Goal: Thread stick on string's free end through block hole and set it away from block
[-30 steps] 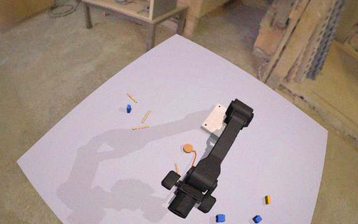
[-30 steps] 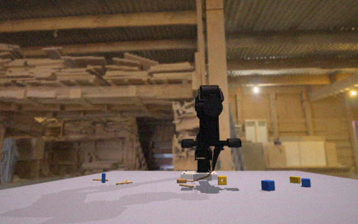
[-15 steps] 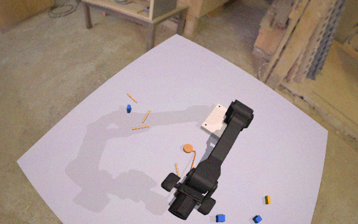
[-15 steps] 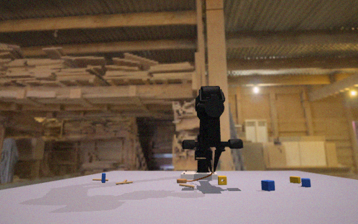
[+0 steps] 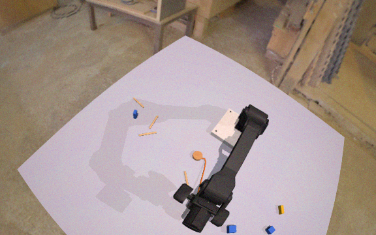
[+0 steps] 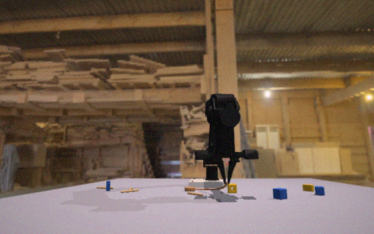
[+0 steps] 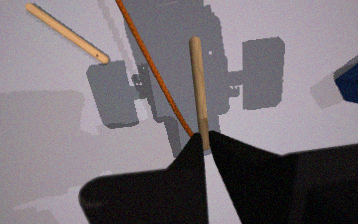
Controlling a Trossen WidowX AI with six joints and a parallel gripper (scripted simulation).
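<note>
Right now my gripper tip is 8 cm past the loose stick, 9 cm to the left of it and 4 cm above it. Round my gripper tip: blue piece 20 cm behind, 45 cm to the right, 3 cm below; round wooden button 21 cm behind, 12 cm to the right, 4 cm below.
</note>
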